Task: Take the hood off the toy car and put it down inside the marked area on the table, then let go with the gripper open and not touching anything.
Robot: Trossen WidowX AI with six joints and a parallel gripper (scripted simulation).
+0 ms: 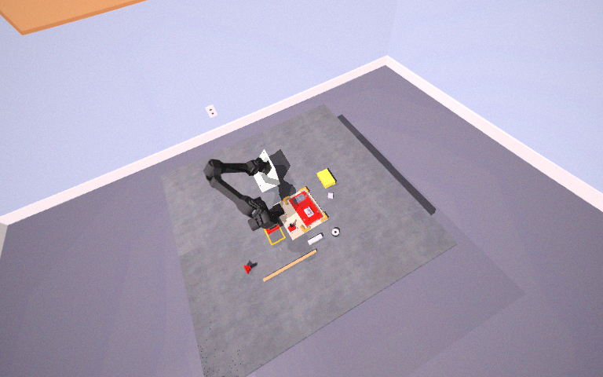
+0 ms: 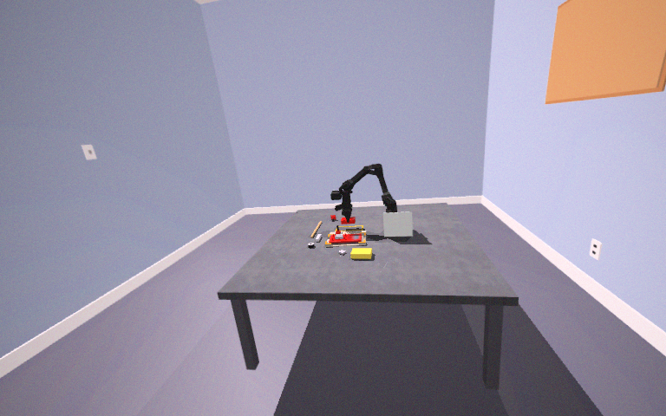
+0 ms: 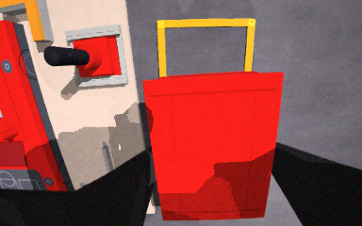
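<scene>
The grey socket is 10 cm to the left of my gripper tip, 6 cm ahead of it and 2 cm below it. From my gripper tip the other things lie so: white cylinder: 19 cm to the left, 17 cm ahead, 5 cm below; wooden stick: 24 cm ahead, 5 cm below, 1 cm to the left; red hood: 1 cm above.
</scene>
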